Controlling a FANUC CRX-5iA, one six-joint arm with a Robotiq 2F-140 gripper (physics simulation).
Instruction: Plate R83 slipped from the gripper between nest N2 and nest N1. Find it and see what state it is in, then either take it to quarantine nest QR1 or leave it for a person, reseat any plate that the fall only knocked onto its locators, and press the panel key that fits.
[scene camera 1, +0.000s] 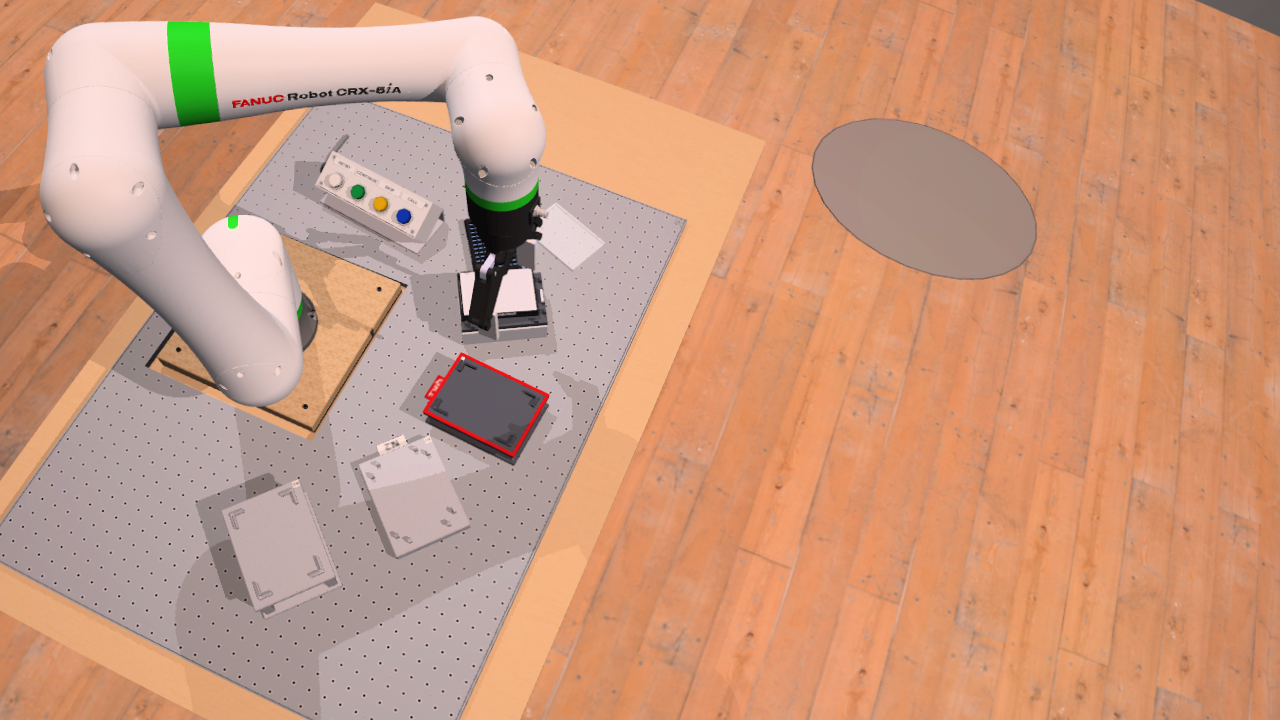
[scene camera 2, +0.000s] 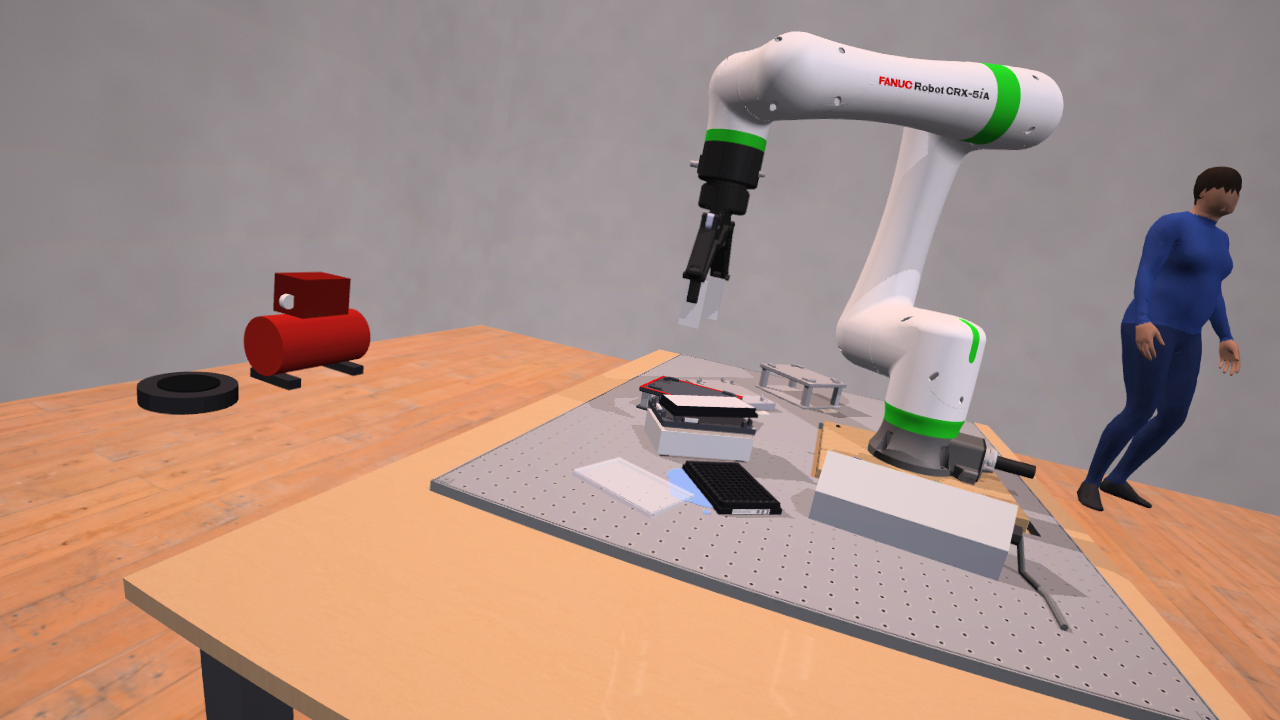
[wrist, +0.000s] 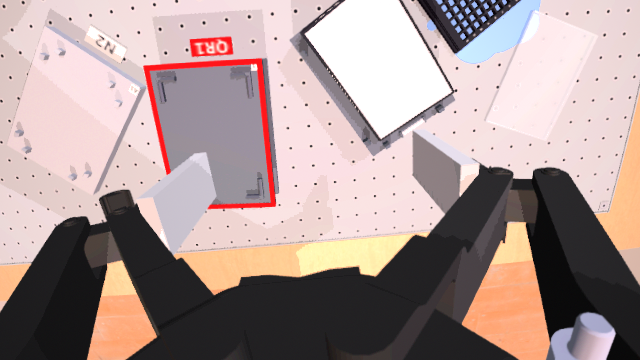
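Where they show: gripper, fingertip midpoint: (scene camera 1: 508, 299) (scene camera 2: 698, 321) (wrist: 310, 164); arm's base at its link origin: (scene camera 2: 911, 459).
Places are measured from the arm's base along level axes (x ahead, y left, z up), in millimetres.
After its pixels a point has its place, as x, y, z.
A black well plate (scene camera 1: 477, 240) @[178, 339, -1] (scene camera 2: 732, 488) @[195, 368, -2] (wrist: 472, 17) @[241, 346, -8] lies off any nest, its grid of wells uncovered; its label is too small to read. Blue liquid (scene camera 2: 687, 488) (wrist: 492, 42) is spilled beside it, and a clear lid (scene camera 1: 572, 236) @[311, 449, -7] (scene camera 2: 626, 483) @[301, 453, -7] (wrist: 545, 75) @[292, 446, -7] lies apart. A white-topped plate (scene camera 1: 512, 291) @[315, 255, 61] (scene camera 2: 707, 402) @[292, 252, 64] (wrist: 380, 65) @[298, 240, 63] rests on a dark nest on a white block; its exact seating is unclear. Red-edged QR1 (scene camera 1: 490, 402) @[392, 81, 25] (wrist: 215, 115) @[360, 80, 25] and nest N2 (scene camera 1: 411, 497) @[378, -110, 1] (wrist: 75, 110) @[367, -94, 1] are empty. My gripper (scene camera 2: 700, 308) @[358, 184, 169] (wrist: 310, 164) @[358, 184, 169] is open, empty, high above the board.
The key panel (scene camera 1: 375, 205) @[11, 269, 52] (scene camera 2: 913, 519) @[-17, 341, 25] with white, green, yellow and blue keys stands near the robot base. Another raised nest (scene camera 1: 281, 546) @[279, -285, 43] (scene camera 2: 799, 376) @[268, -242, 43] is beyond N2. A person (scene camera 2: 1186, 286) in blue stands behind the table at right. A red compressor (scene camera 2: 308, 331) is on the floor.
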